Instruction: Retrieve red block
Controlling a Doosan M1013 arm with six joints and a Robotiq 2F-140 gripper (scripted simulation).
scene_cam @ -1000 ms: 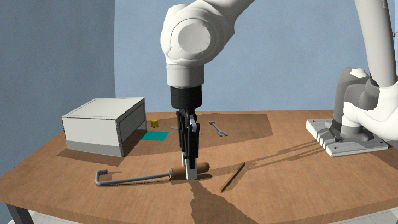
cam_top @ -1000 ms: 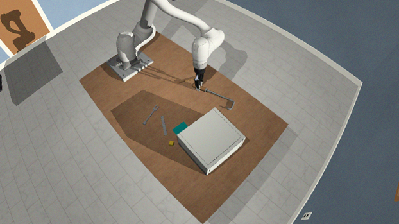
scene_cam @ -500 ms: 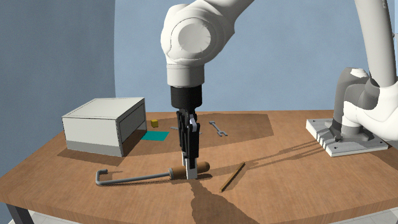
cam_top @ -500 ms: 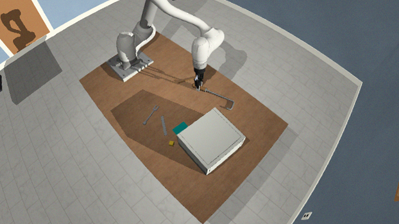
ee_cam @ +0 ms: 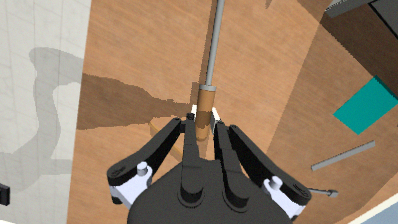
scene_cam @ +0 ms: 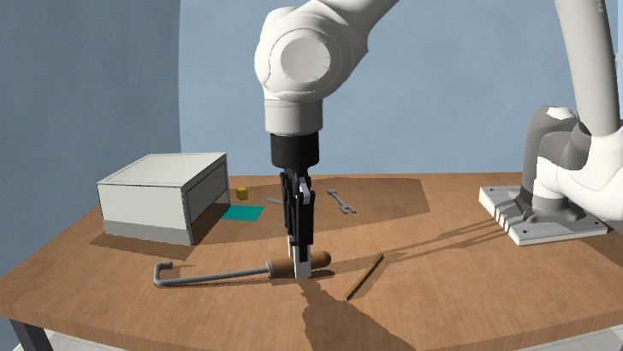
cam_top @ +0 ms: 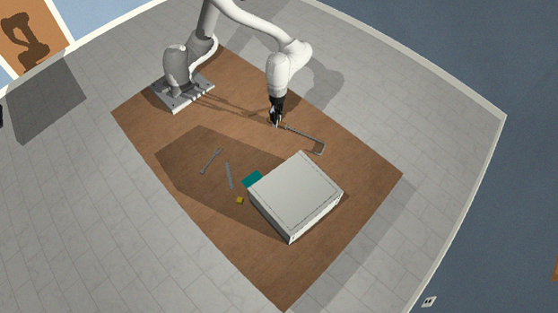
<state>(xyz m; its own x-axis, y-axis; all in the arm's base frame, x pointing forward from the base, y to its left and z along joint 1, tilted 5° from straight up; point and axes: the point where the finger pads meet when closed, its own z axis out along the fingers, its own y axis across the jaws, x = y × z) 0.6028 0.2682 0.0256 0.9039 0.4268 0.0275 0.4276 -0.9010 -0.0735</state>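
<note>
Right now the thin wooden stick is 120 mm behind my hand and 30 mm below it. From my hand the other things lie so: flat grey bar 90 mm ahead, 360 mm to the right, 40 mm below; rod tool 120 mm ahead, 20 mm to the left, 20 mm below; teal square 200 mm ahead, 290 mm to the right, 40 mm below.
</note>
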